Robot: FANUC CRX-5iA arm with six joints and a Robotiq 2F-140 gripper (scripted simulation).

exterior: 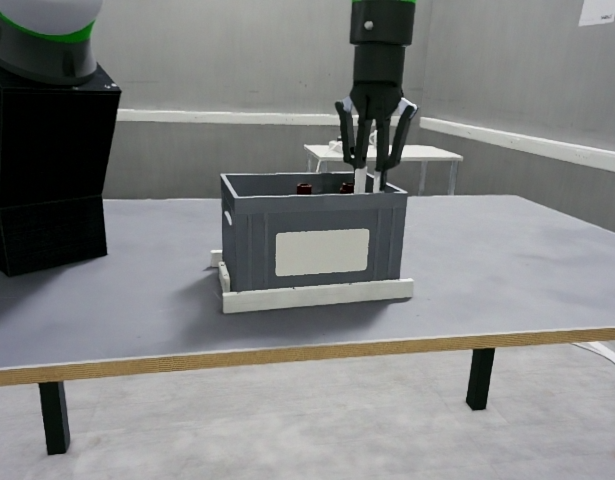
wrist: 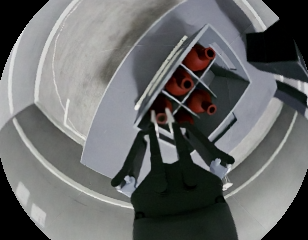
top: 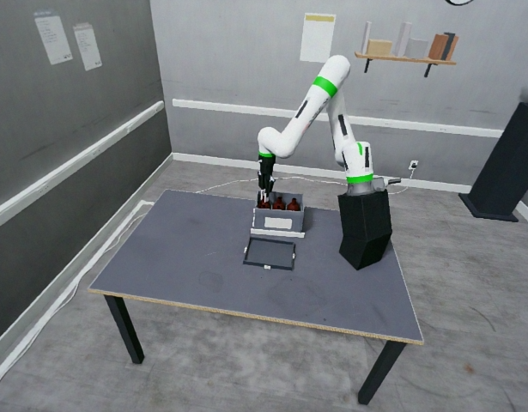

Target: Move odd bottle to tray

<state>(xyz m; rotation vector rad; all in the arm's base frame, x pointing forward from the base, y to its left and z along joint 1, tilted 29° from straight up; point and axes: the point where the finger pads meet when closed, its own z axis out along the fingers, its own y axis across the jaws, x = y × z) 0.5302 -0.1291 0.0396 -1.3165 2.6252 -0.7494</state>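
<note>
Right now my hand is 9 cm past the grey crate, 4 cm to the right of it and 9 cm above it. Also, from my hand: dark tray (8 cm behind, 30 cm to the left, 16 cm below).
</note>
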